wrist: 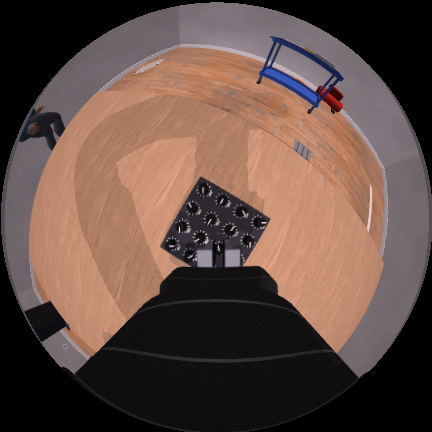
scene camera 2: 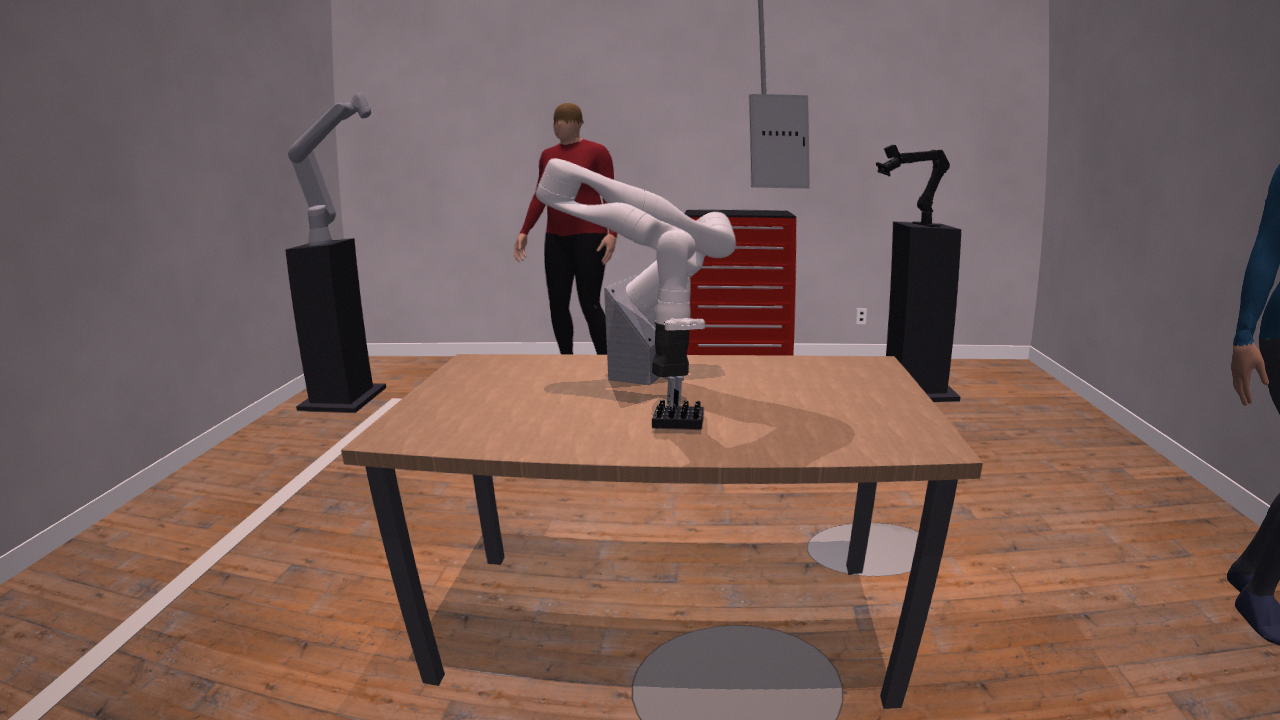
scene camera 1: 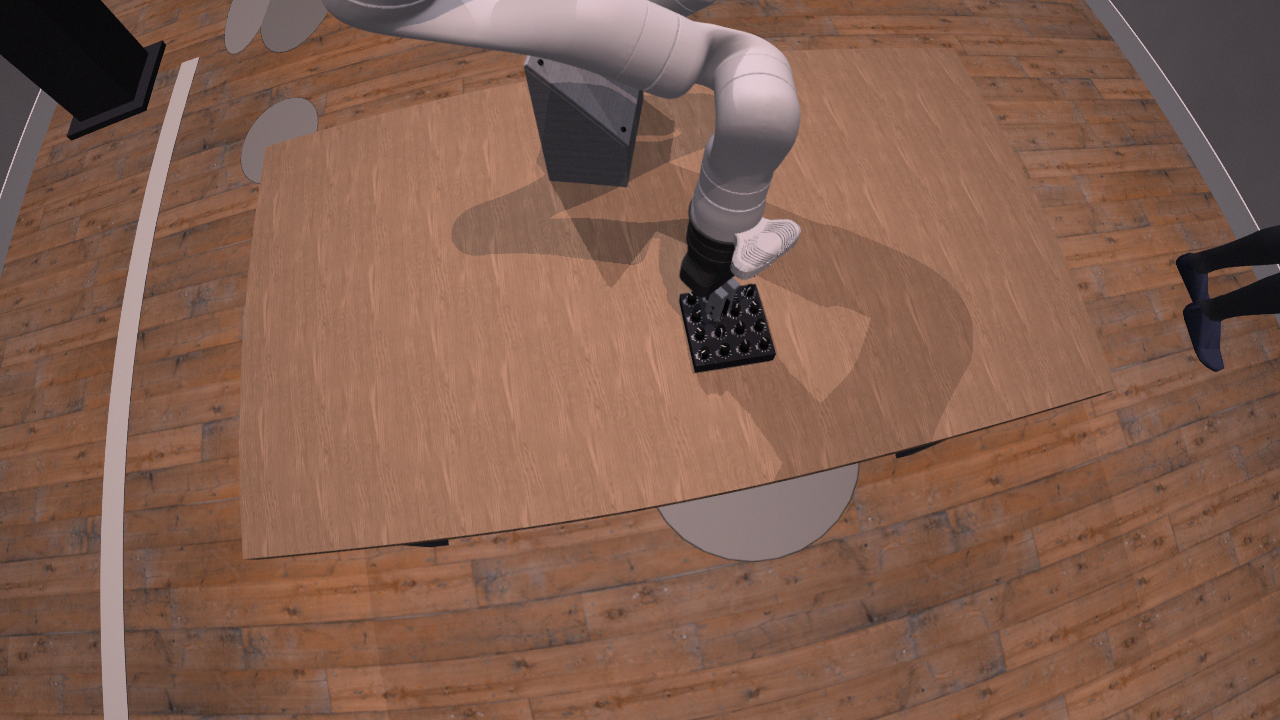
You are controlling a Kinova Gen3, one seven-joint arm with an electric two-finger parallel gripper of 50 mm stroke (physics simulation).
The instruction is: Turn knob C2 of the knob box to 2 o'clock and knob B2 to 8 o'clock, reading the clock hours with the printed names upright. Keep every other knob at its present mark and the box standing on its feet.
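Frame: origin at the arm's base, x ahead, y down, z left, level; millimetres.
Seen in the pictures: gripper, between the fingertips: (wrist: 218, 248) (scene camera 2: 673, 405) (scene camera 1: 717, 311); arm's base, origin of its link: (scene camera 2: 638, 297).
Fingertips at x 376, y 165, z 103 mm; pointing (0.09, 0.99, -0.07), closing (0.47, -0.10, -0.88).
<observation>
Pixels of each thing's top centre, then the offset from my fingertips to it. Level surfaces: height alone.
- black knob box, centre of its top: (wrist: 215, 233) (scene camera 1: 729, 317) (scene camera 2: 678, 404) dz +12, dx +15, dy -8 mm
- inner knob, centre of its top: (wrist: 219, 249) dz -1, dx +0, dy -3 mm
- wooden table, height of its surface: dy +39 mm
The black knob box (scene camera 1: 733, 363) (scene camera 2: 677, 423) (wrist: 207, 204) stands flat on the table, with a four-by-four grid of black knobs that have white pointers and tick marks. My gripper (scene camera 1: 718, 310) (scene camera 2: 674, 399) (wrist: 218, 248) points down and is shut on an inner knob (wrist: 218, 246). That knob is second from the left and second from the arm's side in scene camera 1. The fingers partly cover it and hide some knobs near it. The printed names are too small to read, so I cannot tell C2 and B2 by their labels.
The wooden table (scene camera 1: 429, 358) (scene camera 2: 537, 452) carries the box. The arm's grey mount (scene camera 1: 586, 138) (scene camera 2: 630, 349) stands behind the box, to the left in scene camera 1. Other knobs stand close around the fingers. A blue cart (wrist: 290, 87) stands on the floor beyond the table.
</observation>
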